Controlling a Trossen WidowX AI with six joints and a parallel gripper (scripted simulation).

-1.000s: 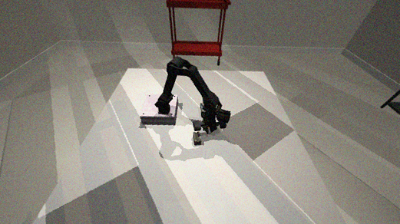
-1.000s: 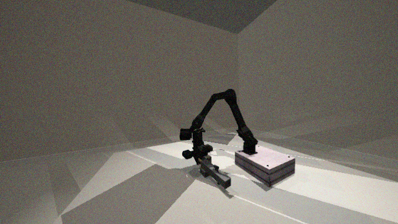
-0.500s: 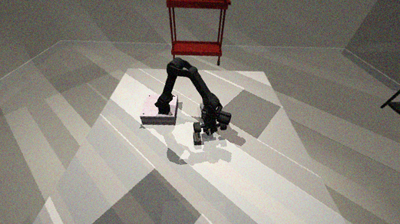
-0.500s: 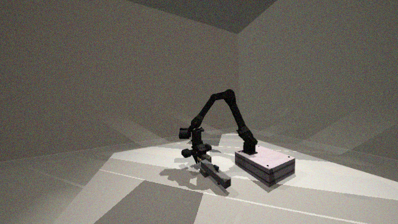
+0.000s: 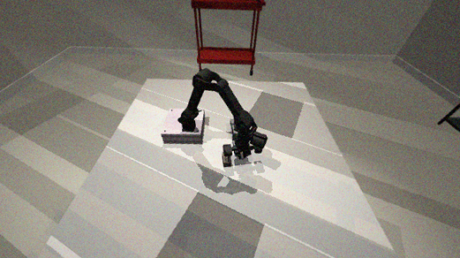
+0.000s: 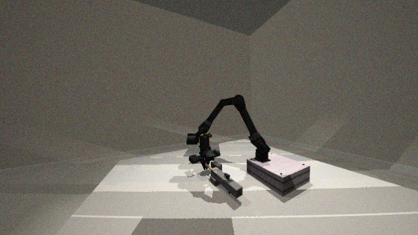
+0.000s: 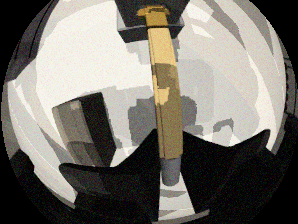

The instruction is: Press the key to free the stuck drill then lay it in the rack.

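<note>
Now: gripper tip 80 mm past the rack and 10 mm to the left of it. The rest, counted from my gripper tip: small key: 40 mm behind, 190 mm to the left, 30 mm above; then drill: 10 mm behind, 40 mm to the left, 30 mm above.
</note>
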